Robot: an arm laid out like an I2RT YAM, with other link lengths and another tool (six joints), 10 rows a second.
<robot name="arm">
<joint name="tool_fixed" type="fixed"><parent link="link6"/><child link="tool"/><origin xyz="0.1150 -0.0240 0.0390" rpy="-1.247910 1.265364 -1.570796"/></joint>
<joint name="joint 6" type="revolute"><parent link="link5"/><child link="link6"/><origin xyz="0.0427 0.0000 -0.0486" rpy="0.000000 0.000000 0.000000"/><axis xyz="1 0 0"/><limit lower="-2.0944" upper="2.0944"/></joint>
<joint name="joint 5" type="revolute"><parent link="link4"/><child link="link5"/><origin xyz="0.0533 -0.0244 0.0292" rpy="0.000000 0.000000 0.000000"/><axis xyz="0 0 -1"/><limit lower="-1.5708" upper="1.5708"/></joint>
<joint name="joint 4" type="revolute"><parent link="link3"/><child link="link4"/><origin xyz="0.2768 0.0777 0.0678" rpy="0.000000 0.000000 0.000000"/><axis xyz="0 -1 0"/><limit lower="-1.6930" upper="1.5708"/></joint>
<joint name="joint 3" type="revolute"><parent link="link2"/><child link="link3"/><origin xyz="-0.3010 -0.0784 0.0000" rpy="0.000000 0.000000 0.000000"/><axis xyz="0 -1 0"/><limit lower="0.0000" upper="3.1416"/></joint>
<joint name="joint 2" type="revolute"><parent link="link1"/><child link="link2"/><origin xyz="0.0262 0.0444 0.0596" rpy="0.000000 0.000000 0.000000"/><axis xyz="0 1 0"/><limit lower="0.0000" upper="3.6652"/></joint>
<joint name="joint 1" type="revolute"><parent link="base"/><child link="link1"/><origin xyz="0.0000 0.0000 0.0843" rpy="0.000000 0.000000 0.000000"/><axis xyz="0 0 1"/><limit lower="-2.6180" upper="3.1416"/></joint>
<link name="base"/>
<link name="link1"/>
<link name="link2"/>
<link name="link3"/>
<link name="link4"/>
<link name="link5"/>
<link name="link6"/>
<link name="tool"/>
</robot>
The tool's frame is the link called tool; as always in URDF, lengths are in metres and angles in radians.
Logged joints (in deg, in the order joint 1, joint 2, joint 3, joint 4, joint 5, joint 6), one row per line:
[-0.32, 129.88, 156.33, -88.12, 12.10, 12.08]
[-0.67, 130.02, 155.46, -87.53, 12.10, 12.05]
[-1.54, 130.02, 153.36, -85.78, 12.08, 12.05]
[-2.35, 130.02, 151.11, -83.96, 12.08, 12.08]
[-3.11, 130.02, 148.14, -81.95, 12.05, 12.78]
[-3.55, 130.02, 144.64, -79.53, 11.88, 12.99]
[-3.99, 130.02, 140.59, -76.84, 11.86, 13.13]
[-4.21, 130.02, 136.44, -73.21, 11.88, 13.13]
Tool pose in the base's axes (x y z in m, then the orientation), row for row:
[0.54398, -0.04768, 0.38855, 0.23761, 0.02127, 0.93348, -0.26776]
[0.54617, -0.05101, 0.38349, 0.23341, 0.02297, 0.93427, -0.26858]
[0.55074, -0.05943, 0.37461, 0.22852, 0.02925, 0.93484, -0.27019]
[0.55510, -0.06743, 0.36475, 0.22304, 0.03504, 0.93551, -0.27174]
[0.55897, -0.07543, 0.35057, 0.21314, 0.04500, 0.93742, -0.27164]
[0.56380, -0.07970, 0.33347, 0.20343, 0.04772, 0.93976, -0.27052]
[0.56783, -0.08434, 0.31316, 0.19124, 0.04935, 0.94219, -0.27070]
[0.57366, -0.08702, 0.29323, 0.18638, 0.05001, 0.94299, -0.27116]
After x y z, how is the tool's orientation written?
As a quaternion, w x y z.
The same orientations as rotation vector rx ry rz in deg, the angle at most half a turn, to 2 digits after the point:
[3.34, 146.56, -42.04]
[3.61, 147.01, -42.26]
[4.61, 147.47, -42.62]
[5.54, 148.01, -42.99]
[7.16, 149.09, -43.20]
[7.63, 150.24, -43.25]
[7.94, 151.62, -43.56]
[8.07, 152.15, -43.75]

